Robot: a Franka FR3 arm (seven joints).
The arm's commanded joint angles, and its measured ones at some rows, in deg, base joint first. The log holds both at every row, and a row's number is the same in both.
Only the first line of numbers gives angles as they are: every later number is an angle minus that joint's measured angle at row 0.
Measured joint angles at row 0: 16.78 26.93 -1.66 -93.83 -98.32 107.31 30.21
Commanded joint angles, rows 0 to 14: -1.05 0.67 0.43 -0.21 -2.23 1.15 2.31; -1.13 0.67 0.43 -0.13 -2.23 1.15 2.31; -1.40 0.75 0.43 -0.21 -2.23 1.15 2.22; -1.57 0.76 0.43 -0.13 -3.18 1.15 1.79; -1.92 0.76 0.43 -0.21 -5.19 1.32 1.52; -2.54 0.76 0.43 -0.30 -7.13 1.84 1.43; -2.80 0.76 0.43 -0.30 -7.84 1.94 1.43; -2.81 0.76 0.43 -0.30 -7.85 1.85 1.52; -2.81 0.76 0.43 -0.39 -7.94 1.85 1.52; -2.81 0.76 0.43 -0.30 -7.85 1.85 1.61; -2.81 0.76 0.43 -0.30 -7.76 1.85 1.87; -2.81 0.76 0.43 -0.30 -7.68 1.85 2.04; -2.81 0.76 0.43 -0.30 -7.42 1.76 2.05; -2.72 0.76 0.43 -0.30 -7.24 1.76 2.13; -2.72 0.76 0.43 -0.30 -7.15 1.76 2.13
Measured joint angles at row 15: -1.77 0.99 -0.10 -0.54 -6.61 0.93 2.25
